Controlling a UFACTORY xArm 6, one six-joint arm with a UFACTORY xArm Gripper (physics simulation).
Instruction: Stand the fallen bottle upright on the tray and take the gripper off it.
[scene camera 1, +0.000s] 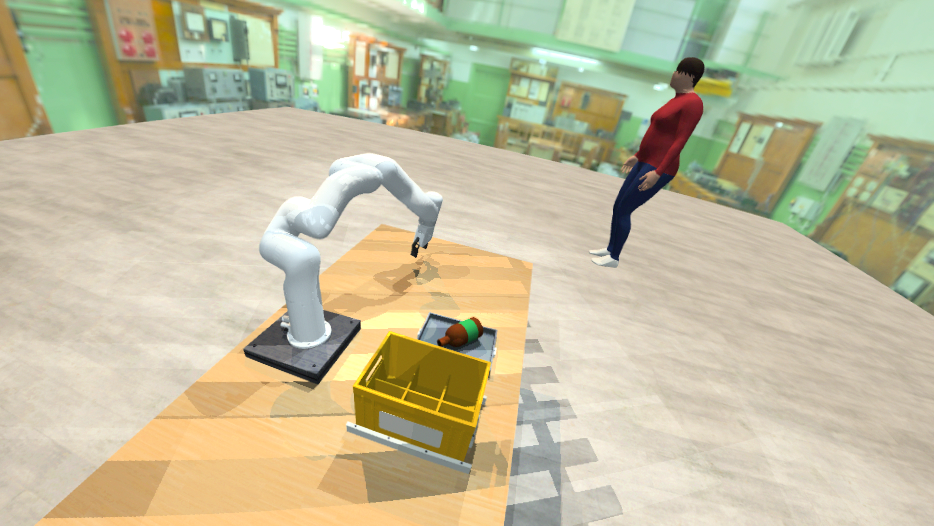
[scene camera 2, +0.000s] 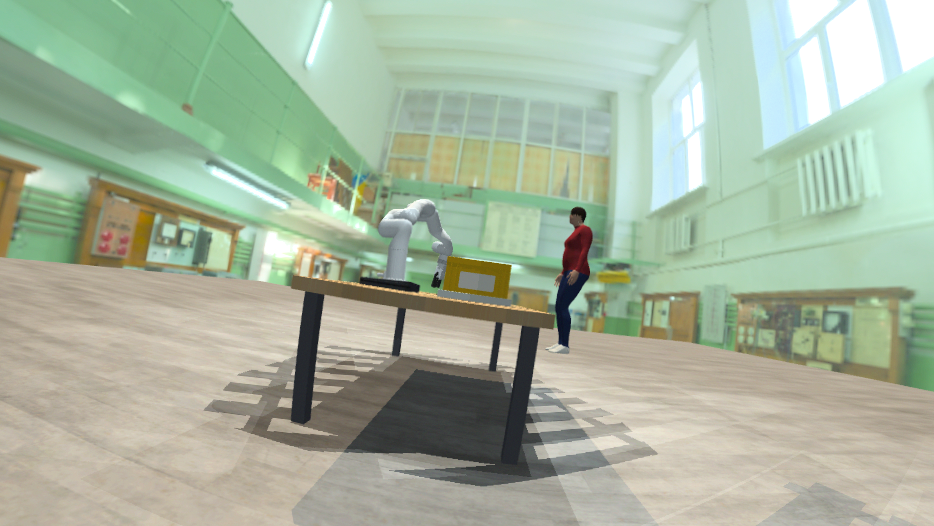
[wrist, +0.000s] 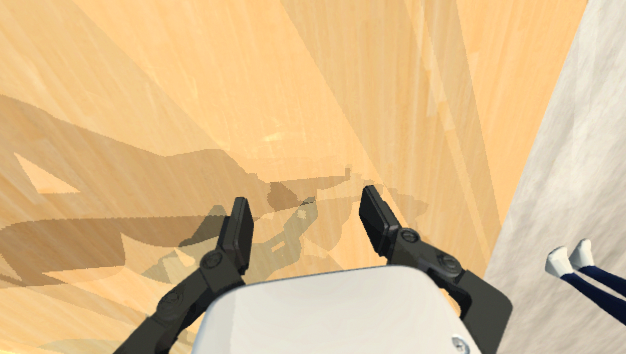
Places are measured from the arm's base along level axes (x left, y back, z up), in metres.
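Where they show: gripper, fingertip midpoint: (scene camera 1: 418, 251) (scene camera 2: 435, 287) (wrist: 307, 204); arm's base, origin of the base link: (scene camera 1: 309, 334) (scene camera 2: 394, 281).
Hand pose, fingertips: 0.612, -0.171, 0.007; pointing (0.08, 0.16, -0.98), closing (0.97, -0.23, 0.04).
Each offset is from my fingertips to the top centre of the thing, as dx, dy, dz. "spot": to the spot under its first point.
A brown bottle @(-0.466, -0.268, +0.035) (scene camera 1: 462, 333) with a green label lies on its side on the grey tray @(spot: -0.420, -0.158, -0.039) (scene camera 1: 428, 326) in scene camera 1, its neck pointing to the left and towards the crate. My gripper (scene camera 1: 418, 251) (scene camera 2: 435, 280) (wrist: 307, 204) is open and empty. It hangs above the far part of the table, beyond the tray and apart from the bottle, with its fingers pointing down. The bottle and the tray do not show in scene camera 2 or in the wrist view.
A yellow crate @(-0.757, -0.222, +0.131) (scene camera 1: 415, 427) (scene camera 2: 477, 279) with compartments stands right beside the tray, on the near side in scene camera 1. A pale rail @(-0.855, -0.213, -0.014) (scene camera 1: 408, 446) runs along its foot. The wooden table (scene camera 1: 261, 444) (scene camera 2: 418, 301) ends close beyond the tray. A person (scene camera 1: 673, 137) (scene camera 2: 575, 261) stands past the table.
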